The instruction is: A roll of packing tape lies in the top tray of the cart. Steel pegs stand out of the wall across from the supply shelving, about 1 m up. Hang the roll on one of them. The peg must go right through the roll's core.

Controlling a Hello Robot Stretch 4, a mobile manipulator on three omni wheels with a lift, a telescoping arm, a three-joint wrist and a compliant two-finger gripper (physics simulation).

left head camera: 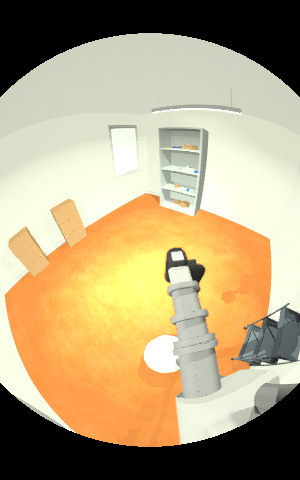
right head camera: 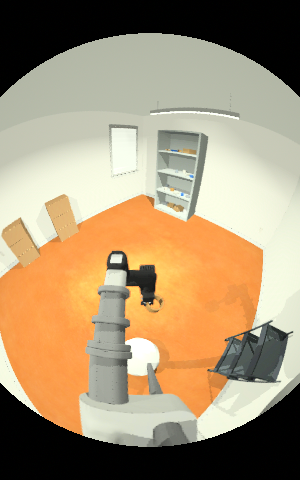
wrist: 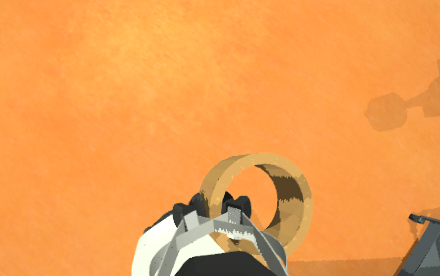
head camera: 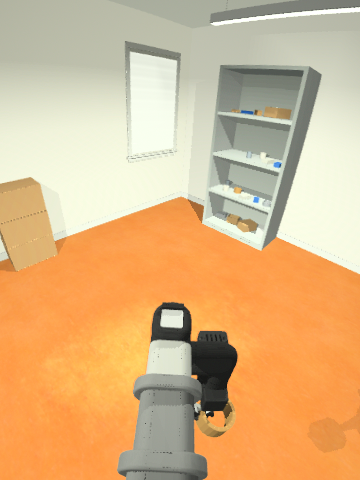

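Where they show: gripper, fingertip midpoint: [right head camera: 146, 303] [wrist: 212, 206] [head camera: 200, 415]; robot's base at its link origin: [left head camera: 164, 353] [right head camera: 138, 355] [wrist: 192, 252].
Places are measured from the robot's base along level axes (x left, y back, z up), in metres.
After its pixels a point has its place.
The tan roll of packing tape [head camera: 231, 417] @(x -0.166, y -0.326, z 0.857 m) [right head camera: 160, 303] @(x -0.163, y -0.335, z 0.838 m) [wrist: 304, 200] @(x -0.170, y -0.338, z 0.864 m) hangs at my gripper [head camera: 203, 413] @(x -0.089, y -0.336, z 0.837 m) [right head camera: 146, 303] @(x -0.089, y -0.336, z 0.837 m) [wrist: 212, 206] @(x -0.089, y -0.336, z 0.837 m) above the floor, with its core open to the camera in the wrist view. My gripper is shut on the roll's left wall, one fingertip inside the core and the other outside. The dark cart [left head camera: 289, 330] @(x -1.043, y 0.216, z 0.635 m) [right head camera: 272, 355] @(x -1.053, y 0.288, z 0.635 m) [wrist: 425, 250] @(x -0.926, y 0.065, z 0.157 m) stands apart at the right. The grey supply shelving [head camera: 295, 165] @(x -1.267, y -2.695, z 0.962 m) [left head camera: 203, 170] @(x -1.224, y -2.645, z 0.989 m) [right head camera: 198, 175] @(x -1.163, y -2.576, z 1.004 m) stands by the far corner. The steel pegs do not show in these views.
Stacked cardboard boxes [head camera: 25, 220] @(x 1.450, y -1.934, z 0.471 m) [left head camera: 69, 222] @(x 1.462, y -1.919, z 0.434 m) [right head camera: 62, 217] @(x 1.456, y -1.926, z 0.430 m) stand along the left wall. A window [head camera: 152, 105] @(x 0.435, y -3.492, z 1.419 m) is left of the shelving. A lamp [head camera: 285, 15] @(x -0.568, y -1.885, z 2.050 m) hangs overhead. A white round shape [left head camera: 161, 354] @(x 0.037, y -0.002, z 0.187 m) [right head camera: 142, 356] @(x -0.047, y -0.004, z 0.187 m) shows low beside my arm.
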